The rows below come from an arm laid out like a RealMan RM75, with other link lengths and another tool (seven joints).
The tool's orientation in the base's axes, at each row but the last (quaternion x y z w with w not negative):
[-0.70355 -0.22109 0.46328 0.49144]
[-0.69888 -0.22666 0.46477 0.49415]
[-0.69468 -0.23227 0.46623 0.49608]
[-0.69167 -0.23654 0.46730 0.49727]
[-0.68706 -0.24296 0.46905 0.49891]
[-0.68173 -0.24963 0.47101 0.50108]
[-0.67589 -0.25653 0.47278 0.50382]
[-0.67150 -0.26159 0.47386 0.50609]
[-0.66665 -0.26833 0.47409 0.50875]
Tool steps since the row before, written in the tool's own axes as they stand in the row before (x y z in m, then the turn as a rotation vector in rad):
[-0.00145 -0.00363 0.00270 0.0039 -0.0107 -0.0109]
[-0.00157 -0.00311 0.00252 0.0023 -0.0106 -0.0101]
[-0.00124 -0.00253 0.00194 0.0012 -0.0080 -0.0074]
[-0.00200 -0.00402 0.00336 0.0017 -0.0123 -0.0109]
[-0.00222 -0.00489 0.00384 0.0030 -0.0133 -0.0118]
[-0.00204 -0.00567 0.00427 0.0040 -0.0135 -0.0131]
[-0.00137 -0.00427 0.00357 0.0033 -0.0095 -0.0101]
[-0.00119 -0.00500 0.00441 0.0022 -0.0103 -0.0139]
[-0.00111 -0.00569 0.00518 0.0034 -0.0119 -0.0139]
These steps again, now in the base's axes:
[-0.00251 0.00172 0.00365 0.0129 0.0022 0.0089]
[-0.00249 0.00126 0.00327 0.0114 0.0013 0.0094]
[-0.00192 0.00095 0.00267 0.0082 0.0006 0.0073]
[-0.00331 0.00157 0.00425 0.0121 0.0011 0.0112]
[-0.00373 0.00186 0.00512 0.0136 0.0021 0.0117]
[-0.00394 0.00237 0.00578 0.0152 0.0024 0.0115]
[-0.00323 0.00198 0.00430 0.0117 0.0017 0.0080]
[-0.00383 0.00267 0.00491 0.0148 -0.0006 0.0093]
[-0.00443 0.00319 0.00554 0.0154 0.0010 0.0103]

